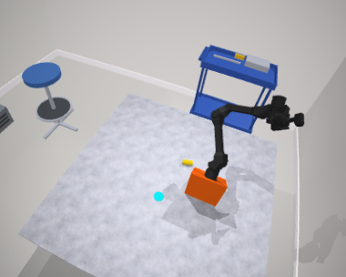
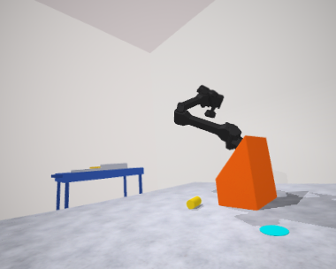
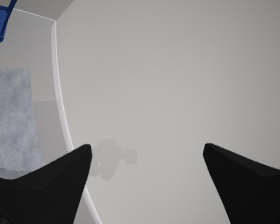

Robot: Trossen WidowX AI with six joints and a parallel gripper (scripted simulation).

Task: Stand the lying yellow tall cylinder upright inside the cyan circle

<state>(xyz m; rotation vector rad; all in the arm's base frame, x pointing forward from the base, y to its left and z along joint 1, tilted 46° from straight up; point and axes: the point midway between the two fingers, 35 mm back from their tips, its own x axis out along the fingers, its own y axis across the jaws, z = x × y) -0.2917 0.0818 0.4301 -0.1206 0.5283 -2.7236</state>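
The yellow tall cylinder lies 52 cm ahead of my gripper tip, 47 cm below it and 6 cm to the left of it. From my gripper tip the other things lie so: cyan circle: 64 cm ahead, 49 cm below, 34 cm to the left.
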